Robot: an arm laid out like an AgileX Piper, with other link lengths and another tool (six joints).
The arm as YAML. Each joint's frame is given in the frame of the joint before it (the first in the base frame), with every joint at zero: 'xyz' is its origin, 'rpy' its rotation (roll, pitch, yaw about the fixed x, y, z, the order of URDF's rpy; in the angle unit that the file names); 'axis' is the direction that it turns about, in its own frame. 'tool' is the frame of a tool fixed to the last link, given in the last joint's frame.
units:
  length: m
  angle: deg
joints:
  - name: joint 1
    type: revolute
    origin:
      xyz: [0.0, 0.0, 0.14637]
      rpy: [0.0, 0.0, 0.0]
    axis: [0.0, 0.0, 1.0]
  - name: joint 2
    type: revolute
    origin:
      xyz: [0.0, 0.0, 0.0]
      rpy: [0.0, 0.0, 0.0]
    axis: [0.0, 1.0, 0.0]
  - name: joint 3
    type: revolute
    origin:
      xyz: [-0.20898, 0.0, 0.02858]
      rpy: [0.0, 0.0, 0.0]
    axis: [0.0, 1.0, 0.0]
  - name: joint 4
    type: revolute
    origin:
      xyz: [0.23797, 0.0, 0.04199]
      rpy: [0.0, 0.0, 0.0]
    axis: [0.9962, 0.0, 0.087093]
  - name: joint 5
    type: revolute
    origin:
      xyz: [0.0, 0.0, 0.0]
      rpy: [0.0, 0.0, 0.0]
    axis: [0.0, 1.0, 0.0]
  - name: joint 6
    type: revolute
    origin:
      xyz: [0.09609, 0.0, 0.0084]
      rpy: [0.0, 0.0, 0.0]
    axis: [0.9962, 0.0, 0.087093]
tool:
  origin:
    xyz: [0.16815, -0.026, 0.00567]
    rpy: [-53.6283, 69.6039, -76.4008]
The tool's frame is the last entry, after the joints.
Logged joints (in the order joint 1, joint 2, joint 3, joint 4, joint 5, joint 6), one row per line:
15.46 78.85 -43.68 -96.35 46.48 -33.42
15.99 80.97 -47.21 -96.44 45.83 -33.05
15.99 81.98 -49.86 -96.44 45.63 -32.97
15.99 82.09 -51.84 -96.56 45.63 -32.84
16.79 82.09 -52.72 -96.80 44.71 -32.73
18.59 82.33 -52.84 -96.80 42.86 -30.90
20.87 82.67 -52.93 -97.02 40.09 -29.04
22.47 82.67 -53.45 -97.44 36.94 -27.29
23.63 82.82 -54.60 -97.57 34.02 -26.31
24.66 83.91 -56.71 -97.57 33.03 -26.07
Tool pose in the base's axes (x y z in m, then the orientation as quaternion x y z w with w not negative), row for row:
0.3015 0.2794 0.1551 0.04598 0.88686 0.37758 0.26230
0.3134 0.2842 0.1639 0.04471 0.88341 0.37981 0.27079
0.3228 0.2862 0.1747 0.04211 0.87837 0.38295 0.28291
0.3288 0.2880 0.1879 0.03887 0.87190 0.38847 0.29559
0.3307 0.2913 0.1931 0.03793 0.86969 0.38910 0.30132
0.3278 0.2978 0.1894 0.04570 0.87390 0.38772 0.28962
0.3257 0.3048 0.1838 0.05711 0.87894 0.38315 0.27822
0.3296 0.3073 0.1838 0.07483 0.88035 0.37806 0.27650
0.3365 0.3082 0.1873 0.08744 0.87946 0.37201 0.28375
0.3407 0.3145 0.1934 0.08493 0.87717 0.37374 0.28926
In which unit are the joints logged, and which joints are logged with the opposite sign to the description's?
The joints are logged in degrees. Opposite sign: joint 4.
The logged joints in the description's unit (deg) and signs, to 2 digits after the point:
15.46 78.85 -43.68 96.35 46.48 -33.42
15.99 80.97 -47.21 96.44 45.83 -33.05
15.99 81.98 -49.86 96.44 45.63 -32.97
15.99 82.09 -51.84 96.56 45.63 -32.84
16.79 82.09 -52.72 96.80 44.71 -32.73
18.59 82.33 -52.84 96.80 42.86 -30.90
20.87 82.67 -52.93 97.02 40.09 -29.04
22.47 82.67 -53.45 97.44 36.94 -27.29
23.63 82.82 -54.60 97.57 34.02 -26.31
24.66 83.91 -56.71 97.57 33.03 -26.07

